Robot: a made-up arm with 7 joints.
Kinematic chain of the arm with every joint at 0, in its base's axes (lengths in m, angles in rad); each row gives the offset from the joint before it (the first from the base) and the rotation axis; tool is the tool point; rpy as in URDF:
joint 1: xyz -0.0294 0.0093 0.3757 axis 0 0.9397 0.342
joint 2: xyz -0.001 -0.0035 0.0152 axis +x
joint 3: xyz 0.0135 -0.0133 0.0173 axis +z
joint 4: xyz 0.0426 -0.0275 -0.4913 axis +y
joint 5: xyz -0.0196 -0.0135 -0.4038 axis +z
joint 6: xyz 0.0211 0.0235 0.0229 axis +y
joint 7: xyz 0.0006 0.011 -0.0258 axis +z
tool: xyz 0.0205 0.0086 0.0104 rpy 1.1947 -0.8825 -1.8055
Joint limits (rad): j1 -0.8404..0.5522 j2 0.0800..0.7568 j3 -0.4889..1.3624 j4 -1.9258..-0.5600 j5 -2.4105..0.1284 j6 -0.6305..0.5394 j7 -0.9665..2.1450
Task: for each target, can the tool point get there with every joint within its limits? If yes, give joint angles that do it. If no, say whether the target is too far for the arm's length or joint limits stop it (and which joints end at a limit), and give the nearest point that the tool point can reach.
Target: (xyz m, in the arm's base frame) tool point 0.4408 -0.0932 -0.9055
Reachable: no: too far | nearest point 0.2654 -0.0567 -0.4282 | short by 0.510 m
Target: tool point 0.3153 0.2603 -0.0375
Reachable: yes | joints 0.2507 0.4700 0.3236 -1.7045 -1.8078 0.2038 0.5085
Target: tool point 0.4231 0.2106 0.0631
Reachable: yes | joints -0.0312 0.5268 0.1650 -1.6531 -0.8272 -0.3199 -0.1017
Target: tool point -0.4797 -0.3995 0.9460
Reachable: no: joint limits stop it (at a limit: joint 1, joint 2, joint 3, joint 4) | nearest point 0.3455 -0.3230 0.3735 | short by 1.007 m
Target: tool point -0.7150 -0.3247 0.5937
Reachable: no: joint limits stop it (at a limit: joint 1, joint 2, joint 3, joint 4, joint 5, joint 6) | nearest point -0.1679 0.4010 0.1134 | short by 1.028 m
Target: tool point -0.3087 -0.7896 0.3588
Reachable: no: joint limits stop it (at a limit: joint 1, joint 2, joint 3, joint 4, joint 6) | nearest point 0.3472 -0.3592 0.3407 | short by 0.785 m
